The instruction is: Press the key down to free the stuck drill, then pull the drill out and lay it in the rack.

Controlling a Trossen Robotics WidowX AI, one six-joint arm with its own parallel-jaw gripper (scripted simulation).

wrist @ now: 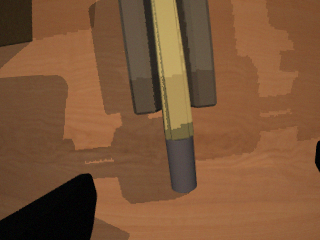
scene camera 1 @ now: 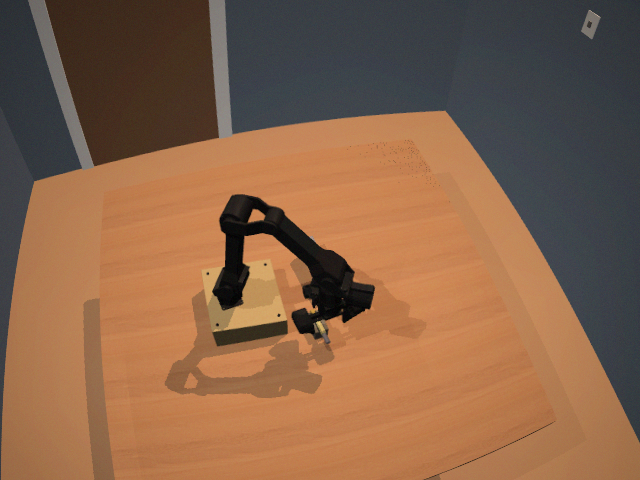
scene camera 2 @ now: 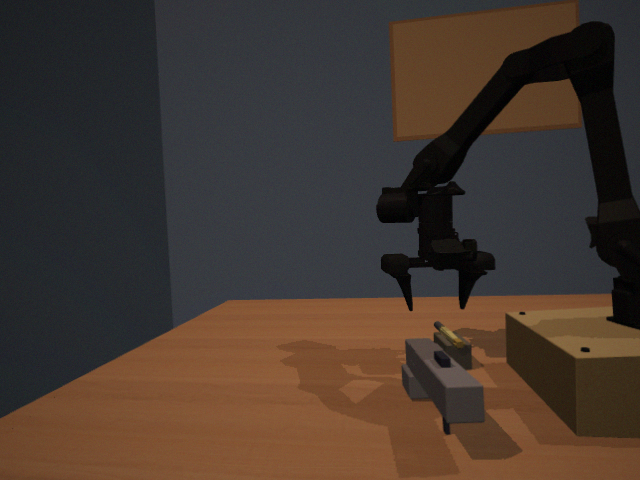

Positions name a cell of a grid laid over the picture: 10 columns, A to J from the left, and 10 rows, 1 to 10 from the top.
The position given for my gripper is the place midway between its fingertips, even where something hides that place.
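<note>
Rack in sight (scene camera 2: H8). My gripper (scene camera 2: G7), (wrist: G8), (scene camera 1: F7): open, holding nothing.
</note>
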